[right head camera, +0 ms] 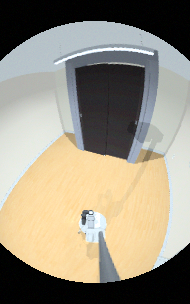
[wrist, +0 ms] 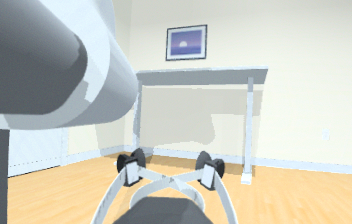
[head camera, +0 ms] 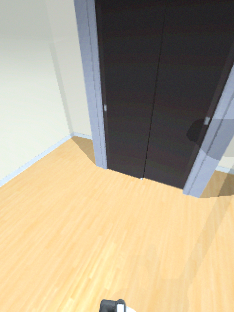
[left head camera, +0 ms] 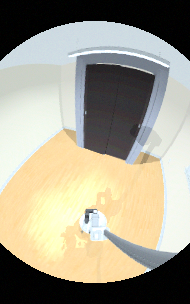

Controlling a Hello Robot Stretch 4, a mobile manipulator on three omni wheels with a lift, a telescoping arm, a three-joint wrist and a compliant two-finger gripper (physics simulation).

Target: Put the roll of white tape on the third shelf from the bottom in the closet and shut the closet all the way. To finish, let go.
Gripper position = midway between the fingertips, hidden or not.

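Observation:
There is a framed sunset picture (wrist: 183, 43) that I can see, and a white door (wrist: 36, 150) as well. My own gripper (wrist: 171, 162) is visible to me too.

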